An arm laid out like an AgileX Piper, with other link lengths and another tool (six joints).
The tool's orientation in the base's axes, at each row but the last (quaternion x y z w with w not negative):
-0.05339 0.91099 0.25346 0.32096
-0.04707 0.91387 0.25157 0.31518
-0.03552 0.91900 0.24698 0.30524
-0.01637 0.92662 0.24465 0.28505
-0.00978 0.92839 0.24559 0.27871
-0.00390 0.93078 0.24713 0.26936
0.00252 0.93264 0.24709 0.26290
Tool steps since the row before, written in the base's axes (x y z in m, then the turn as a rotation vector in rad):
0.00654 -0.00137 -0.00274 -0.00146 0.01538 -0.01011
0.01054 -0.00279 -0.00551 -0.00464 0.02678 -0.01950
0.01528 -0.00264 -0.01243 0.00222 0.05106 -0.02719
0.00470 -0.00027 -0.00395 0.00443 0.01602 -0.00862
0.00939 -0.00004 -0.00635 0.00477 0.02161 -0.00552
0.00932 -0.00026 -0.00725 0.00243 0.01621 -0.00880
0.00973 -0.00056 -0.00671 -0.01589 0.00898 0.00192
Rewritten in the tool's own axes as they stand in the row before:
-0.00357 -0.00406 0.00479 0.00834 0.00937 0.01354
-0.00530 -0.00737 0.00817 0.01734 0.01602 0.02370
-0.00543 -0.01099 0.01565 0.01830 0.03247 0.04430
-0.00184 -0.00279 0.00516 0.00266 0.00951 0.01590
-0.00462 -0.00435 0.00939 0.00142 0.01577 0.01641
-0.00435 -0.00486 0.00985 0.00439 0.00986 0.01515
-0.00518 -0.00481 0.00949 0.01396 0.01076 -0.00511

